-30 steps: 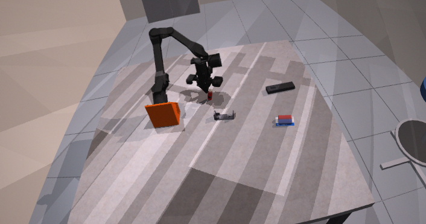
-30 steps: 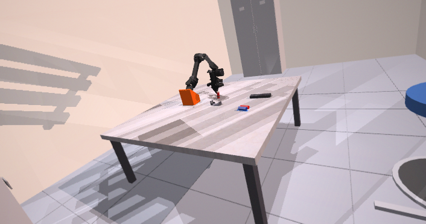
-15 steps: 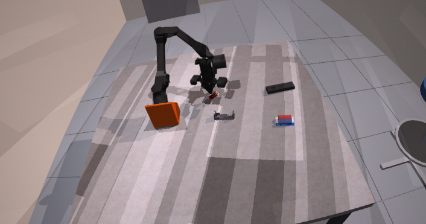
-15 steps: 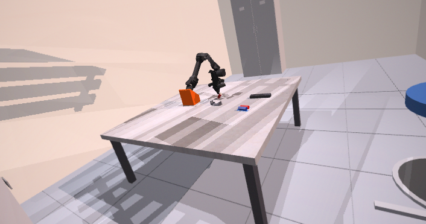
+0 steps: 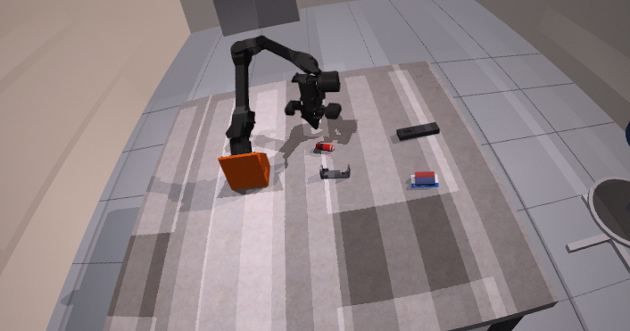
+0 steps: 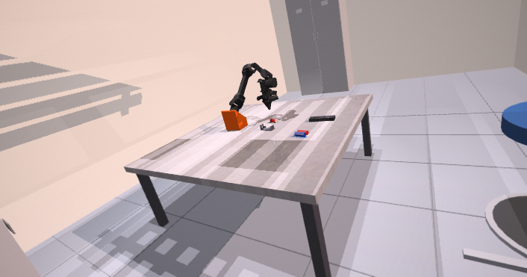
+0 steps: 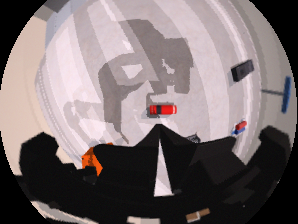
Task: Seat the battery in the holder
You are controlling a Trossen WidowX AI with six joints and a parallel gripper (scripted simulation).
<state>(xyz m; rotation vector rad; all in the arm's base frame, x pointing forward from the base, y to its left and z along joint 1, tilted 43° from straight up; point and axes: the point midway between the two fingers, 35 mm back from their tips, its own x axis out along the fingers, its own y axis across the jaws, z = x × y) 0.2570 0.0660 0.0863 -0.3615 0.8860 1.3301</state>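
My gripper tip is 80 mm above the battery, 20 mm short of it and 10 mm to the left of it. From my gripper tip the other things lie so: black remote-like bar (370 mm ahead, 80 mm below, 20 mm to the left).
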